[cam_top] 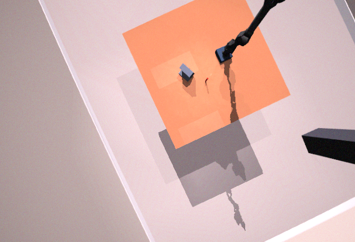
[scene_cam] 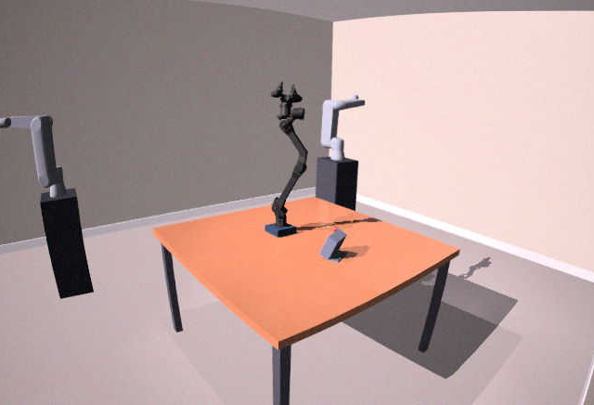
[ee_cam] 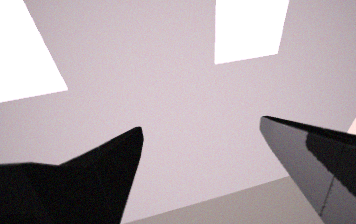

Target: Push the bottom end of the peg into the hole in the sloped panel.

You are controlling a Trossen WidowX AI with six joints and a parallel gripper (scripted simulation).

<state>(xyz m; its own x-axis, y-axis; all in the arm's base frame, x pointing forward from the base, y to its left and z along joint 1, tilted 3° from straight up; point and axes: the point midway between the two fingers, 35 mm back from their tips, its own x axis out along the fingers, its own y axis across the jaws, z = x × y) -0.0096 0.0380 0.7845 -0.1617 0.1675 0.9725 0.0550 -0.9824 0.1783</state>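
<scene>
The red peg lies 800 mm below my gripper tip, 340 mm ahead of it and 100 mm to the left of it. From my gripper tip the other things lie so: sloped panel 790 mm below, 490 mm ahead, 40 mm to the right.
</scene>
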